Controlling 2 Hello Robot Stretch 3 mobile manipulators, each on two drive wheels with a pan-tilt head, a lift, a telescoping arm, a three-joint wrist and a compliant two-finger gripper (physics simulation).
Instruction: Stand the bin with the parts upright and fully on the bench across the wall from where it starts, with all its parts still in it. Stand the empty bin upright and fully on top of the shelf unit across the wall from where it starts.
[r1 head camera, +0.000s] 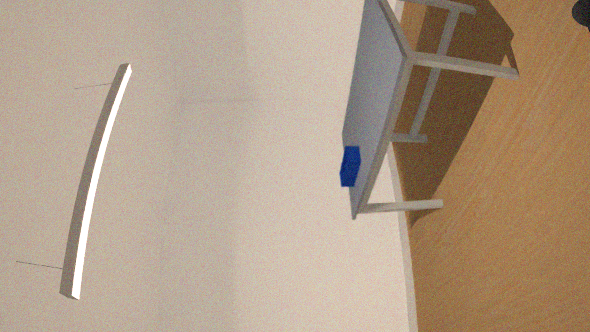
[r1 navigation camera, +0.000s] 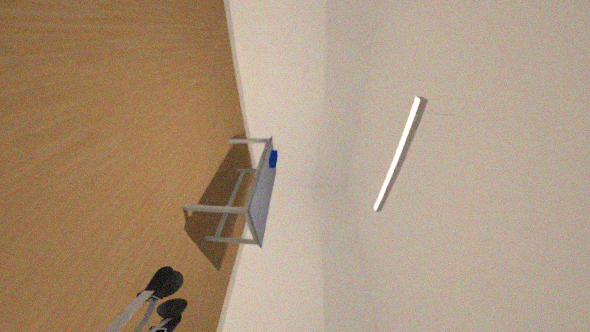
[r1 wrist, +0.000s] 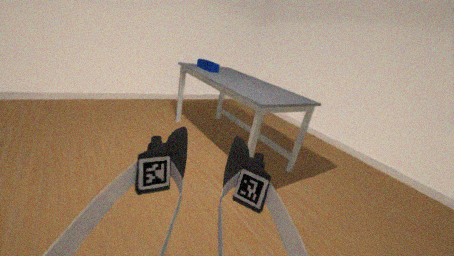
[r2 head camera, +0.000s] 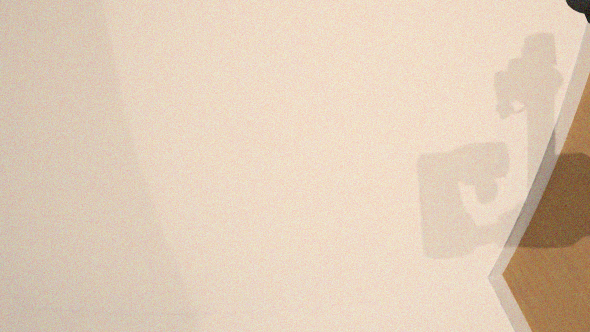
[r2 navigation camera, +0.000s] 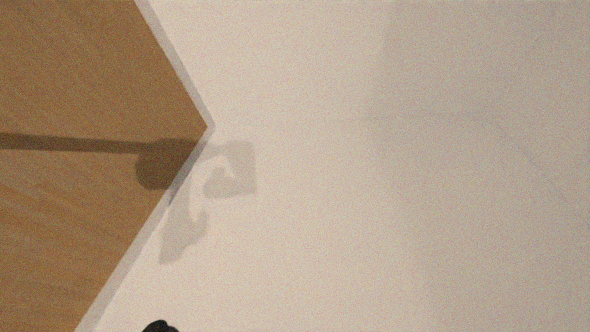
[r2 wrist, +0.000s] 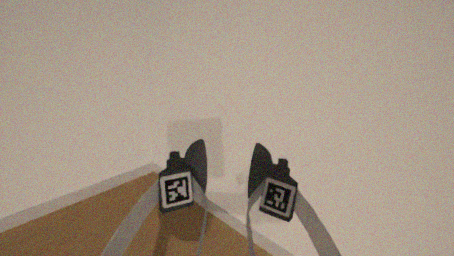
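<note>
A blue bin (r1 head camera: 351, 166) (r1 navigation camera: 273, 159) (r1 wrist: 208, 65) stands upright near the far end of a grey-topped bench (r1 head camera: 375, 85) (r1 navigation camera: 260, 200) (r1 wrist: 270, 92) with white legs, along a wall. Its inside is too small and steeply seen to tell whether it holds parts. The r1 gripper (r1 wrist: 211, 140) (r1 navigation camera: 172, 296) is open, with nothing between its fingers, in the air well short of the bench. The r2 gripper (r2 wrist: 229, 147) is open and empty, facing a bare wall near a room corner. The other bin and the shelf unit do not show.
A long lamp (r1 head camera: 100, 175) (r1 navigation camera: 397, 155) hangs above, beyond the bench. In the r2 views, two walls meet at a corner above a pale skirting board (r2 head camera: 520, 225) (r2 navigation camera: 175, 60) (r2 wrist: 115, 181). Robot-shaped shadows fall on the wall and floor there.
</note>
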